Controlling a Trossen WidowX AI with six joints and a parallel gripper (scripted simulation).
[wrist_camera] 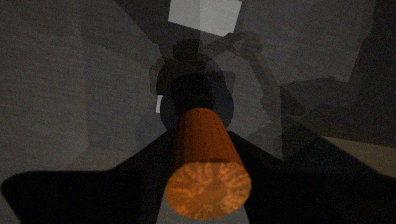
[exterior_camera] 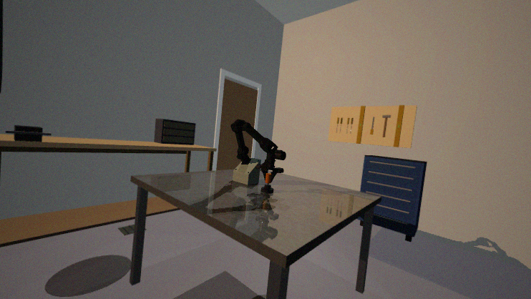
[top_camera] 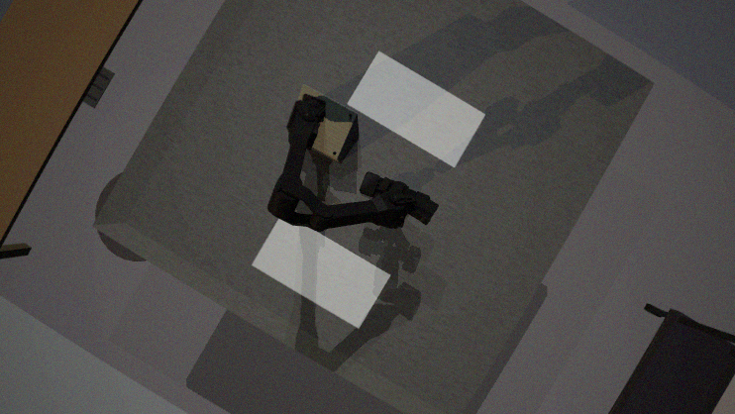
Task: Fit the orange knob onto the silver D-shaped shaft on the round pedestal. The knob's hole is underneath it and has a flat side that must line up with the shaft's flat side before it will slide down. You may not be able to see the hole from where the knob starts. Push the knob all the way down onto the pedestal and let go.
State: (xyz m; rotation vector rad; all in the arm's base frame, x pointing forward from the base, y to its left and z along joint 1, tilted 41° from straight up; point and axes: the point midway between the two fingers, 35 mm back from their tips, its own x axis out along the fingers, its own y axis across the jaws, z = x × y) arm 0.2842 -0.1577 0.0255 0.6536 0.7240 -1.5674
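Now: gripper tip 3 cm below the orange knob. From my gripper tip the other things lie so: dark round pedestal (4 cm below).
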